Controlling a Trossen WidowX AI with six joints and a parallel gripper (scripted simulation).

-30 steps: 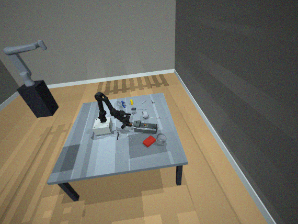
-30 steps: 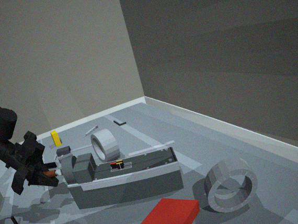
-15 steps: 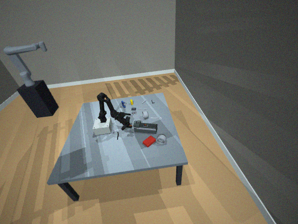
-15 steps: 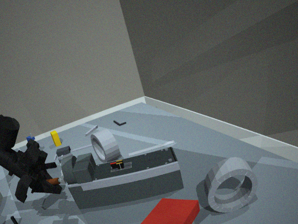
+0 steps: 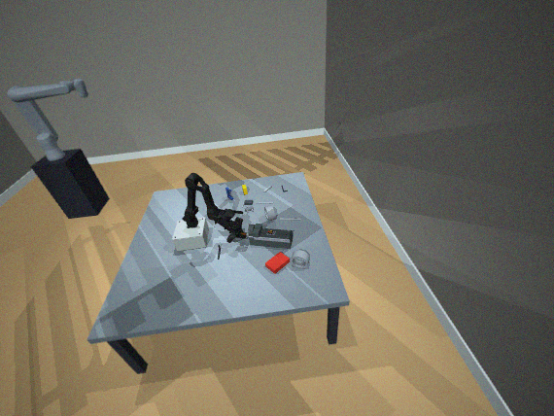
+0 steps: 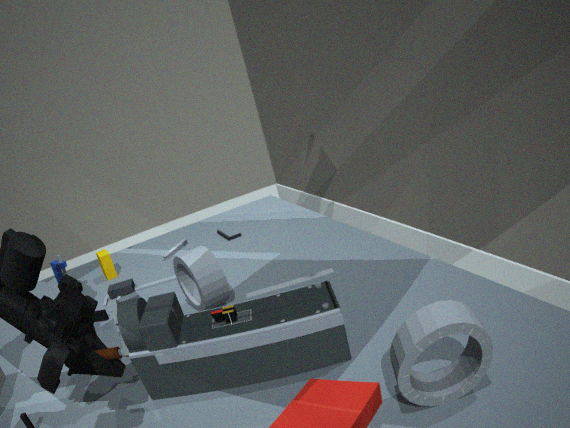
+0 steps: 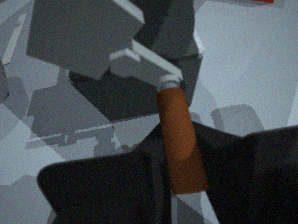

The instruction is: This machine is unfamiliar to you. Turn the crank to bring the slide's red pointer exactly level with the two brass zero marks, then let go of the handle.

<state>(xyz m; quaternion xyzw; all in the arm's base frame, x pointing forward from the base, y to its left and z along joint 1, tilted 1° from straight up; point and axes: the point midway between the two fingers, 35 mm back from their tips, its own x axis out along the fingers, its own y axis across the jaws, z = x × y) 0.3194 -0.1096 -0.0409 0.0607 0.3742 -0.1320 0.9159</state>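
Now: gripper tip 15 cm short of the red pointer, 5 cm below it and 2 cm to the left of it. Also, from my gripper tip: brown handle 3 cm above, 2 cm behind; then yellow block 57 cm to the left, 2 cm behind, 1 cm below; then blue clamp 52 cm to the left, 13 cm behind, 2 cm above.
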